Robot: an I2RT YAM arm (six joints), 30 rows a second.
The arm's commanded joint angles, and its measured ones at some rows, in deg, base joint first. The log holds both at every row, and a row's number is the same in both.
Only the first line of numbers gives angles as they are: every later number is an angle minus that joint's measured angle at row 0.
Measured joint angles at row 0:
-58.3, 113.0, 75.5, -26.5, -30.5, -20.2
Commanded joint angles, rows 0 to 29:
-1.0, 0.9, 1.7, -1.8, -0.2, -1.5
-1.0, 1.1, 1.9, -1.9, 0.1, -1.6
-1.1, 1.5, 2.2, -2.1, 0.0, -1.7
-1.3, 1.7, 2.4, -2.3, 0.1, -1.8
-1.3, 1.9, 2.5, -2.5, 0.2, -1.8
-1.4, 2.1, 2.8, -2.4, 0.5, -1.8
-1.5, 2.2, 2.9, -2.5, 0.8, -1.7
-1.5, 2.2, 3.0, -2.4, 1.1, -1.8
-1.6, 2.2, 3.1, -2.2, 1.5, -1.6
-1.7, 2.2, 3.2, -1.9, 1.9, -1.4
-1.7, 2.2, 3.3, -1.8, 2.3, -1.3
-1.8, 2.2, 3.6, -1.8, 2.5, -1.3
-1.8, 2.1, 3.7, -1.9, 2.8, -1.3
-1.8, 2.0, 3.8, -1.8, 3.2, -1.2
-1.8, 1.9, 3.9, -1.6, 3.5, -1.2
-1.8, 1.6, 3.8, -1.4, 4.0, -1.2
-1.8, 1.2, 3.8, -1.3, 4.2, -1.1
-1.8, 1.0, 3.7, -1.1, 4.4, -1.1
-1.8, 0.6, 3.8, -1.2, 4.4, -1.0
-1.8, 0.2, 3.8, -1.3, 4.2, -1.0
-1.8, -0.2, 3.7, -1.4, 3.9, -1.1
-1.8, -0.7, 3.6, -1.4, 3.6, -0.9
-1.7, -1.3, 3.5, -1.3, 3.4, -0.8
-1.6, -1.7, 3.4, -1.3, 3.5, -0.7
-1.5, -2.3, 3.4, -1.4, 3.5, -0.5
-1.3, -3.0, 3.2, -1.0, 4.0, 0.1
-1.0, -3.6, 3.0, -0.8, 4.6, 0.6
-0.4, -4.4, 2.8, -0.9, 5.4, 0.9
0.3, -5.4, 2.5, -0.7, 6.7, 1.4
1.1, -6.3, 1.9, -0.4, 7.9, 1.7
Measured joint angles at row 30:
-0.6, -0.8, 2.3, -0.3, 5.5, 0.8
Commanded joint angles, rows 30 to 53:
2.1, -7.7, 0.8, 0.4, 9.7, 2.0
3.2, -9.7, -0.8, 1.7, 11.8, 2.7
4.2, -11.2, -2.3, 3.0, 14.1, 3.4
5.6, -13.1, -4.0, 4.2, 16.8, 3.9
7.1, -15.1, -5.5, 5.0, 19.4, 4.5
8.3, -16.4, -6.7, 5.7, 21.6, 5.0
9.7, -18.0, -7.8, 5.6, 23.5, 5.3
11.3, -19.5, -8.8, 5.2, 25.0, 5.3
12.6, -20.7, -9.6, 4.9, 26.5, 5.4
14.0, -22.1, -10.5, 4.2, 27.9, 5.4
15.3, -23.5, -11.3, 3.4, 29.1, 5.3
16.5, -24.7, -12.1, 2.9, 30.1, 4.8
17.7, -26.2, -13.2, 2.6, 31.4, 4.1
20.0, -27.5, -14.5, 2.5, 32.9, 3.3
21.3, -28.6, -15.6, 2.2, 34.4, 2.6
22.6, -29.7, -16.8, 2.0, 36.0, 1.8
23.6, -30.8, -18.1, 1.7, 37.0, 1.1
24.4, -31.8, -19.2, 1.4, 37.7, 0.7
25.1, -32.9, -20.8, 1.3, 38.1, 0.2
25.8, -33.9, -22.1, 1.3, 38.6, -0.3
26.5, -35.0, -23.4, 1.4, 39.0, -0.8
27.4, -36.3, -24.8, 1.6, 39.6, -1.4
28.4, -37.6, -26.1, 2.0, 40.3, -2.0
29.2, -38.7, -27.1, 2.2, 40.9, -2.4
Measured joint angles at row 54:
27.6, -35.1, -24.7, 3.0, 37.2, 0.2
